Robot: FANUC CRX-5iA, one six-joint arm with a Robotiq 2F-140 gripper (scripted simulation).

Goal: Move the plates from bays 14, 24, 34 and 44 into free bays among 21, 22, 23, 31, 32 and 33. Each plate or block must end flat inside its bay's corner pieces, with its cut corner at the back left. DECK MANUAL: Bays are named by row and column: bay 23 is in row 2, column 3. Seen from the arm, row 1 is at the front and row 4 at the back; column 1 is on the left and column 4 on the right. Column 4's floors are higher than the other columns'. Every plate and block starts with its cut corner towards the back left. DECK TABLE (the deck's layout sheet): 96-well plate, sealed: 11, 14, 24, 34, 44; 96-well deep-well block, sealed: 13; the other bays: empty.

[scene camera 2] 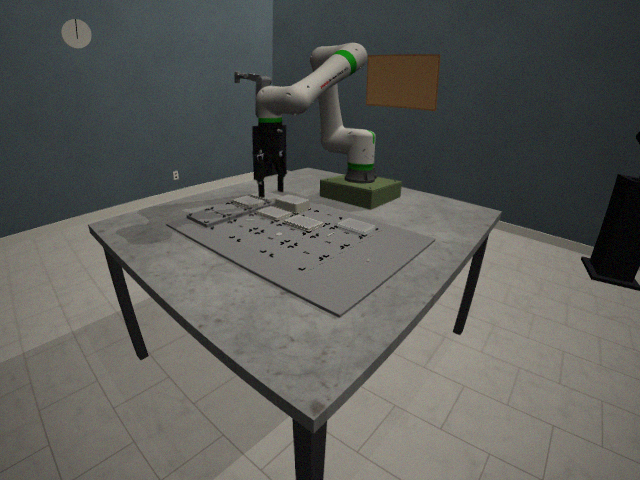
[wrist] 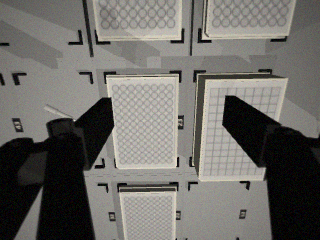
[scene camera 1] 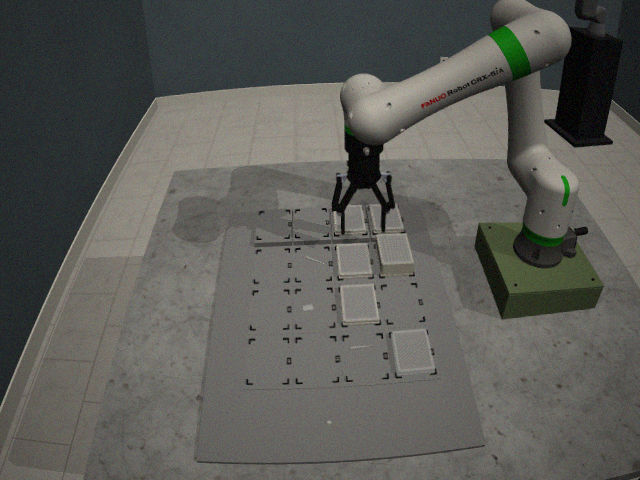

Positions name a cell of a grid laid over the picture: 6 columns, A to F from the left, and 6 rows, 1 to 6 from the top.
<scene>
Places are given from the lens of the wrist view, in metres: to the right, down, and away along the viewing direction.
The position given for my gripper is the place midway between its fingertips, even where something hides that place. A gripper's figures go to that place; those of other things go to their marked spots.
my gripper (wrist: D3): 0.01, -0.01, 0.17
sealed 96-well plate (wrist: C3): -0.02, -0.02, 0.23
</scene>
